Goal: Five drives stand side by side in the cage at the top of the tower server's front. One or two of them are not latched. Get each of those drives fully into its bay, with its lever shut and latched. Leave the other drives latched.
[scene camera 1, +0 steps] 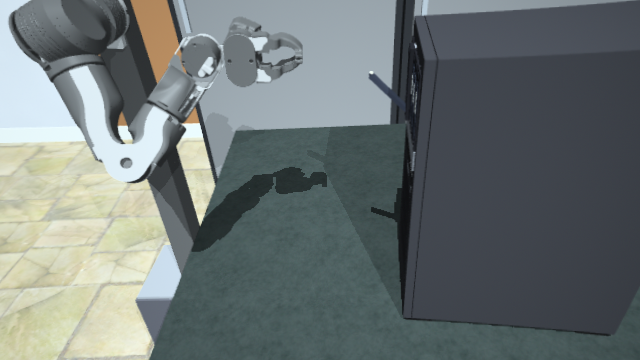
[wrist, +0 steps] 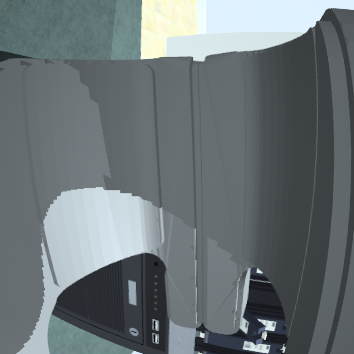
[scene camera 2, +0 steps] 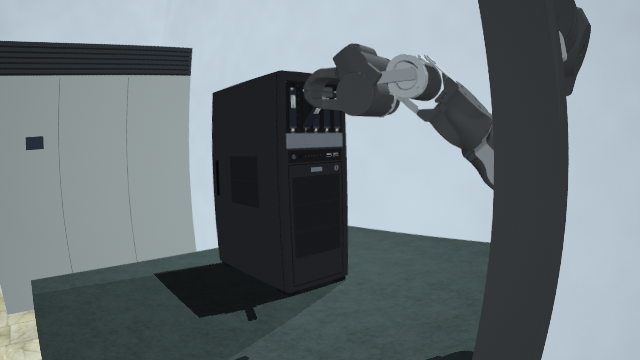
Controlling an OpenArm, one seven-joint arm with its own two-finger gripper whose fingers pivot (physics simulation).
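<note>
The tower server [scene camera 1: 520,175] [scene camera 2: 250,190] [wrist: 135,318] stands upright, with the drive cage at the top of its front. One lever [scene camera 1: 386,90] [scene camera 2: 312,119] sticks out from the cage, swung open; it appears to belong to the second drive from the left in scene camera 2. The leftmost drive [scene camera 2: 293,112] has its lever upright against its front. The drives to the right are partly covered by the gripper in that view, so their latches are hard to judge. My gripper [scene camera 1: 301,54] [scene camera 2: 306,91] [wrist: 216,198] is shut and empty, in front of the cage and apart from the lever.
The server stands on a dark green table [scene camera 1: 280,290] [scene camera 2: 400,280]. A dark upright post [scene camera 2: 525,200] stands on the right in scene camera 2. A pale cabinet [scene camera 2: 100,175] stands behind, left of the server. A pale box [scene camera 1: 162,280] is beside the table's left edge.
</note>
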